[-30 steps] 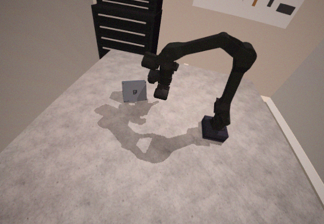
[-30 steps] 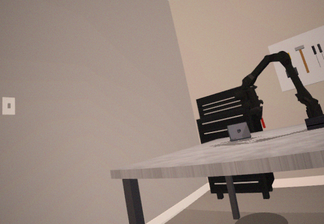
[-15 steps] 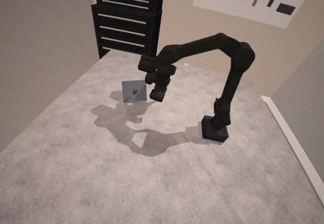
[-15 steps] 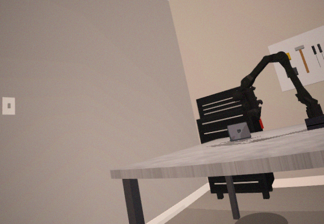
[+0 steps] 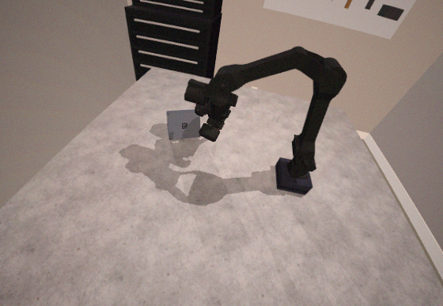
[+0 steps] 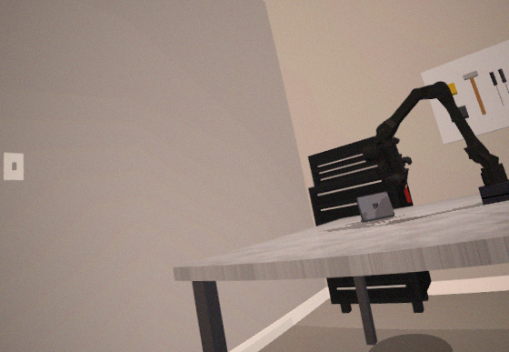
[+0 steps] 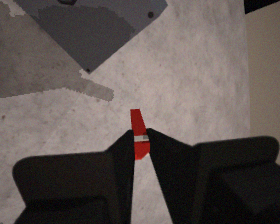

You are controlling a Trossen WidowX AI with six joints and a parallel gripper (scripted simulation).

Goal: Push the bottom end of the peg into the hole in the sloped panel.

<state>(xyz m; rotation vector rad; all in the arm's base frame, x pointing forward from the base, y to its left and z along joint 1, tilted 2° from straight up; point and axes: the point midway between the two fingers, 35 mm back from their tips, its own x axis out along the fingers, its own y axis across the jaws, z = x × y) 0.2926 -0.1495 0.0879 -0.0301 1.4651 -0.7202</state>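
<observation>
Right now the grey sloped panel is 14 cm ahead of my gripper tip, 4 cm to the right of it and 6 cm below it. From my gripper tip the other things lie so: red peg: 1 cm below.
</observation>
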